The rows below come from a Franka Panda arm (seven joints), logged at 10 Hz.
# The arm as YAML. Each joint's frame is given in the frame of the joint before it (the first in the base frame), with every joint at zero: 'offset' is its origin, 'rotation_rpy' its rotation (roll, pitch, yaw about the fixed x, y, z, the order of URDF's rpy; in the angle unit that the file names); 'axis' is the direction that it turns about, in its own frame. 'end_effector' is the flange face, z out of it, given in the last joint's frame.
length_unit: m
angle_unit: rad
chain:
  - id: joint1
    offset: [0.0, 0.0, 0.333]
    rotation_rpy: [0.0, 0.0, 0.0]
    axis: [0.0, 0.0, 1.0]
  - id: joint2
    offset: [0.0, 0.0, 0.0]
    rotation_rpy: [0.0, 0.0, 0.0]
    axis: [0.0, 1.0, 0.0]
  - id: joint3
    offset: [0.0, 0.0, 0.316]
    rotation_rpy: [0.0, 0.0, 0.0]
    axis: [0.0, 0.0, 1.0]
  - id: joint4
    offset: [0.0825, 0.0, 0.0]
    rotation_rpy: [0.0, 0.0, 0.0]
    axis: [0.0, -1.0, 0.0]
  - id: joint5
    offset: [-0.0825, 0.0, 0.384]
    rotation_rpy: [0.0, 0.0, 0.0]
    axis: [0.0, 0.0, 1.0]
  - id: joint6
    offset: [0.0, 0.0, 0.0]
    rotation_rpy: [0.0, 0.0, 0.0]
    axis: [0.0, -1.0, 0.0]
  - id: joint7
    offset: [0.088, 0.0, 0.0]
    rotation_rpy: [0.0, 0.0, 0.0]
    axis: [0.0, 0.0, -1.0]
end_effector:
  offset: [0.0, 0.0, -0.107]
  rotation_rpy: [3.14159, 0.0, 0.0]
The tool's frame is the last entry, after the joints.
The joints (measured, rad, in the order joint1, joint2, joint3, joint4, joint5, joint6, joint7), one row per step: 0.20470 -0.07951 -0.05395 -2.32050 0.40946 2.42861 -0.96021; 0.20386 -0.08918 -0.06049 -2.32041 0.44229 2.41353 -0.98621; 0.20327 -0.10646 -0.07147 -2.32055 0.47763 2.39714 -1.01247; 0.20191 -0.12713 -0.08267 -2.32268 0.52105 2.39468 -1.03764; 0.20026 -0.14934 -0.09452 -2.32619 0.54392 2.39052 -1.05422; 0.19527 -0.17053 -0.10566 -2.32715 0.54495 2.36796 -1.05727; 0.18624 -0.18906 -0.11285 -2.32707 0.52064 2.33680 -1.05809; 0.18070 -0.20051 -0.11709 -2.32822 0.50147 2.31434 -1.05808; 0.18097 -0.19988 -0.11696 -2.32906 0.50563 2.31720 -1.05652; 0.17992 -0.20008 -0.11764 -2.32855 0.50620 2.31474 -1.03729; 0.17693 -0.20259 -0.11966 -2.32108 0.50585 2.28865 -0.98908; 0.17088 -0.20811 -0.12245 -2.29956 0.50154 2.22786 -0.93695
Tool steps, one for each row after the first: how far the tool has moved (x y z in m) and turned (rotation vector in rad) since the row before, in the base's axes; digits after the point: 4 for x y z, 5 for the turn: -0.0013 -0.0031 0.0036 0.02523 0.00060 0.00166; -0.0017 -0.0051 0.0073 0.02996 -0.00617 -0.00277; -0.0013 -0.0063 0.0094 0.03535 -0.02010 -0.01427; -0.0021 -0.0069 0.0092 0.02138 -0.01836 -0.00990; -0.0031 -0.0071 0.0081 0.01060 -0.00089 -0.00387; -0.0037 -0.0068 0.0062 -0.00927 0.00690 0.01167; -0.0030 -0.0040 0.0029 -0.00885 0.00842 0.01027; 0.0001 0.0001 -0.0004 0.00308 -0.00017 -0.00442; 0.0000 -0.0007 0.0001 0.00518 0.00905 -0.01820; -0.0006 -0.0009 0.0024 0.01593 0.03212 -0.03688; -0.0010 -0.0008 0.0076 0.02033 0.04742 -0.02732
